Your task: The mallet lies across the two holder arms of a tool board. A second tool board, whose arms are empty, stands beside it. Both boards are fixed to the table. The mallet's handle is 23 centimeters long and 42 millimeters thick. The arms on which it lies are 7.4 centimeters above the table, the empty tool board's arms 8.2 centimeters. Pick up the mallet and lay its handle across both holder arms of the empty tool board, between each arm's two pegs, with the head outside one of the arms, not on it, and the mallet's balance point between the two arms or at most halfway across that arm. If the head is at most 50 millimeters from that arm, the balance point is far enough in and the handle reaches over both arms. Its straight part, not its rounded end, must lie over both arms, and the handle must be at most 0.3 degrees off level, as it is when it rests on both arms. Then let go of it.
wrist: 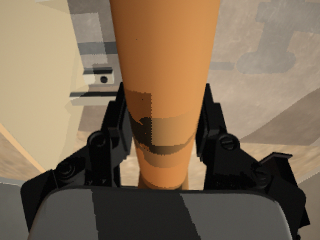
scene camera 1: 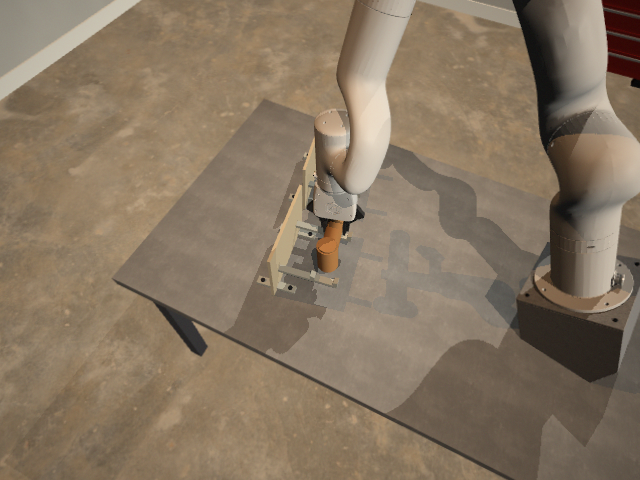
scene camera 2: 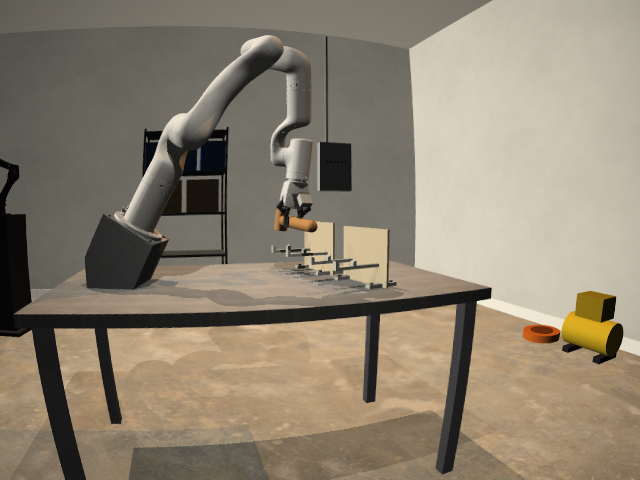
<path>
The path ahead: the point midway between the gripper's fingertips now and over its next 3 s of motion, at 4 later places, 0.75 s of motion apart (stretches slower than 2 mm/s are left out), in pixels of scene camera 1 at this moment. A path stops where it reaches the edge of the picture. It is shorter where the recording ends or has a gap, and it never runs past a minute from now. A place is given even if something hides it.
My gripper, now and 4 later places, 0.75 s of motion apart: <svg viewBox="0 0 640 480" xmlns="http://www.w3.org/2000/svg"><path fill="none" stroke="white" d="M335 229L329 252L327 267L327 267L329 254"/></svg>
</path>
